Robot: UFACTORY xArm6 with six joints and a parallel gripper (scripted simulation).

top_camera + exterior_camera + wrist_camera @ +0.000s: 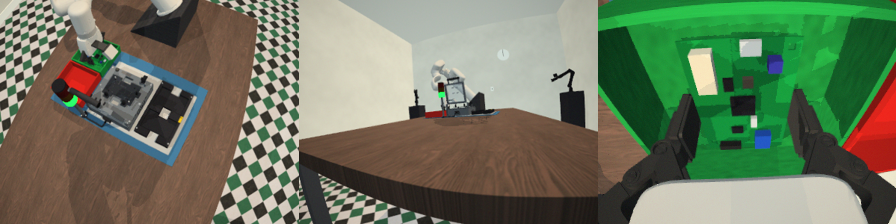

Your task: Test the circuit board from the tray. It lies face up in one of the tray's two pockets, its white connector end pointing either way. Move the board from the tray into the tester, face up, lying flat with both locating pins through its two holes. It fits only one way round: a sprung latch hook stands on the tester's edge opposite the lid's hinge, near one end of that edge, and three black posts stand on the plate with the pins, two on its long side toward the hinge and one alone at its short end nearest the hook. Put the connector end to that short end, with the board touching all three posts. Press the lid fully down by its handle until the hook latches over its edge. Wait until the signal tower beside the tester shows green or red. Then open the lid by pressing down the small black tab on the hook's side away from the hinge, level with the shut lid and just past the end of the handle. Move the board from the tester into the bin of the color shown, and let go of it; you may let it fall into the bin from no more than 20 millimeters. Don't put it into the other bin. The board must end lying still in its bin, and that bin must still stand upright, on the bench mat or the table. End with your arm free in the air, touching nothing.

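My gripper is now 1 cm above the green bin. Round my hand: black nest: 19 cm to the left, 14 cm ahead, 5 cm above; then red bin: 15 cm ahead, 2 cm to the right, 1 cm below; then green circuit board: 1 cm below.
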